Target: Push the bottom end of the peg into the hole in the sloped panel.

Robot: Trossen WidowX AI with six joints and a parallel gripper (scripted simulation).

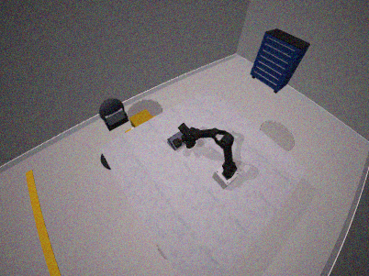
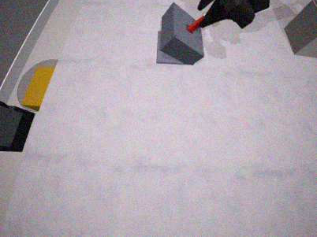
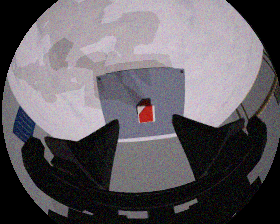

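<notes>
My gripper tip is now 10 mm past the red peg and 10 mm above it. Also, from my gripper tip: grey sloped panel: 60 mm below, 30 mm ahead.
</notes>
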